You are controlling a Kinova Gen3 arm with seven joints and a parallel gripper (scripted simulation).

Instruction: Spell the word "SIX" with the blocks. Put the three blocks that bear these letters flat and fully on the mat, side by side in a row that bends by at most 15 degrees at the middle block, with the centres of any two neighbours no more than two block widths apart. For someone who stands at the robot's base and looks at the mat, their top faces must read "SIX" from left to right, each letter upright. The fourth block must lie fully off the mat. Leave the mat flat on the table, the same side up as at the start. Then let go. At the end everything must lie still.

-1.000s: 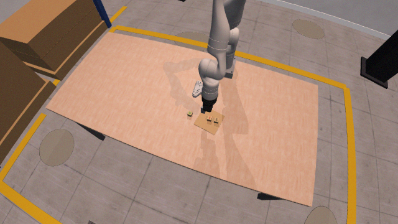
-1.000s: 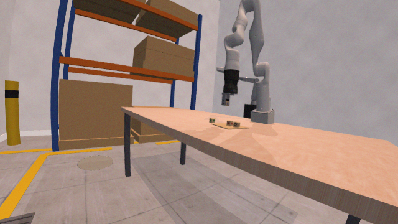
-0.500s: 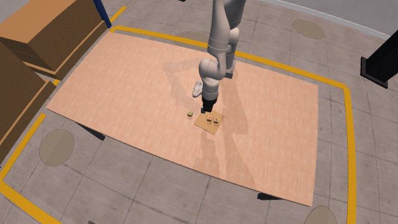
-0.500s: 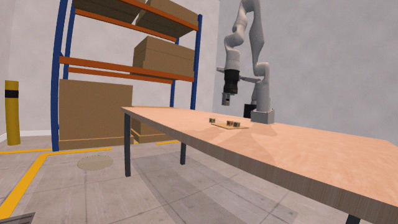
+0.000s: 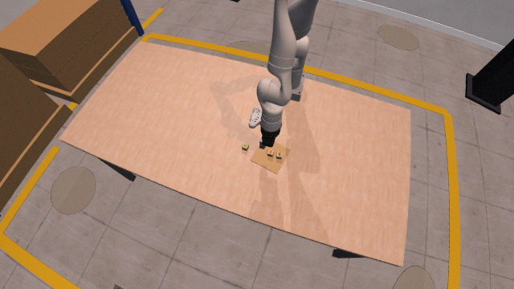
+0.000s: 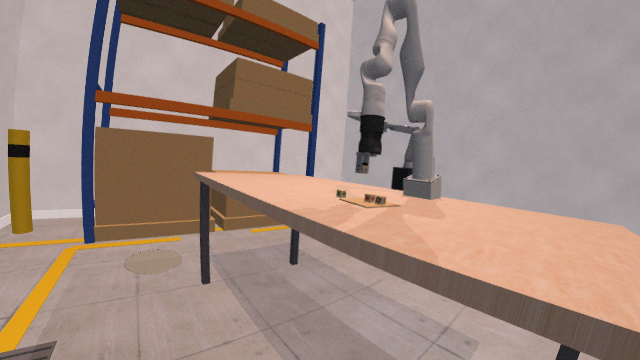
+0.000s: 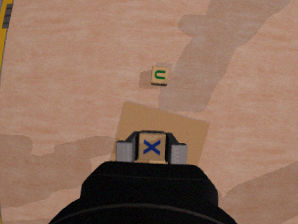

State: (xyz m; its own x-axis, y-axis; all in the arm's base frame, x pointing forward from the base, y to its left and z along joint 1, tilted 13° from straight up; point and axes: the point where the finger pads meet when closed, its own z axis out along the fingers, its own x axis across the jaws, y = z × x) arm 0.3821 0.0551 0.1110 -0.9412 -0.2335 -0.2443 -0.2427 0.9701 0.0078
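The block lies 90 mm below my hand, 30 mm to the left of it and 20 mm behind it. From my hand the other things lie so: tan mat (110 mm below, 30 mm to the left, 10 mm behind).
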